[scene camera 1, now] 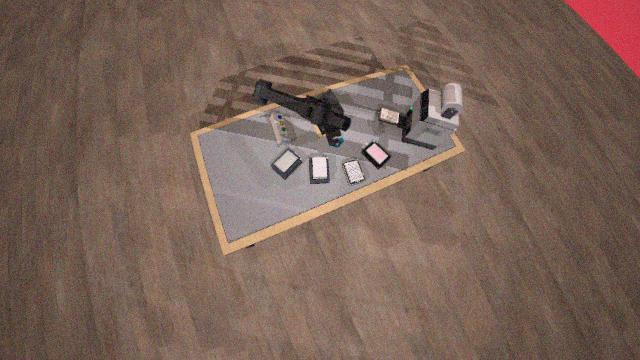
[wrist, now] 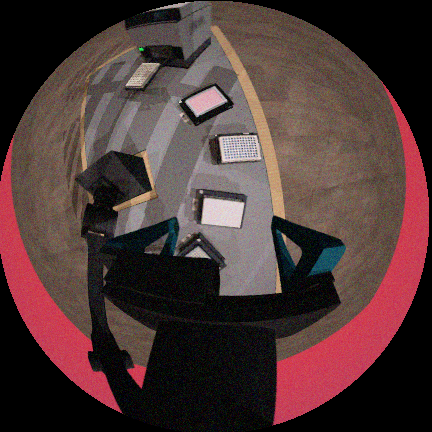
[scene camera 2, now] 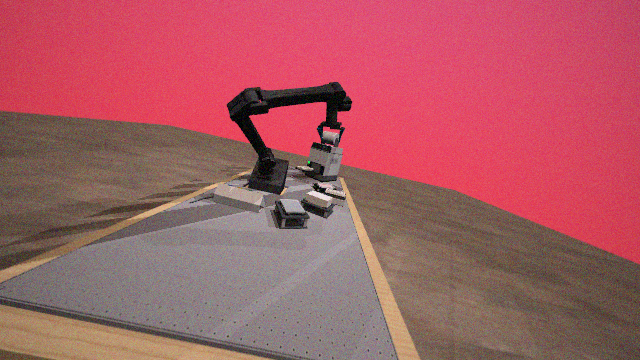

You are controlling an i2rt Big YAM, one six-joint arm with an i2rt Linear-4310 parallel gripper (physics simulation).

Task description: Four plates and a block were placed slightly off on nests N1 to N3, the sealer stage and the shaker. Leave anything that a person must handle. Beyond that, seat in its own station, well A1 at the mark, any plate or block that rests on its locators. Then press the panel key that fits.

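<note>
My gripper [scene camera 1: 336, 142] [scene camera 2: 330, 142] [wrist: 224, 221] is open and empty, high above the stations. A plain white plate or block [scene camera 1: 319, 167] [scene camera 2: 320, 199] [wrist: 222, 211] lies on a dark nest. A pale grey plate [scene camera 1: 286, 163] [scene camera 2: 291, 206] lies on the turned station beside it, partly hidden by the gripper body in the wrist view. A plate with many wells [scene camera 1: 353, 171] [wrist: 239, 148] and a pink-topped plate [scene camera 1: 376, 153] [wrist: 206, 101] lie on theirs. A beige plate [scene camera 1: 389, 115] [wrist: 143, 75] is at the sealer's stage. Labels, A1 marks and small tilts are too small to tell.
The grey sealer [scene camera 1: 442, 110] [scene camera 2: 325, 162] [wrist: 182, 30] stands tall at the far end, with a green light. The key panel [scene camera 1: 277, 129] [scene camera 2: 237, 197], with blue, yellow and green keys in the overhead view, lies near the arm's base. A wooden edge surrounds the table.
</note>
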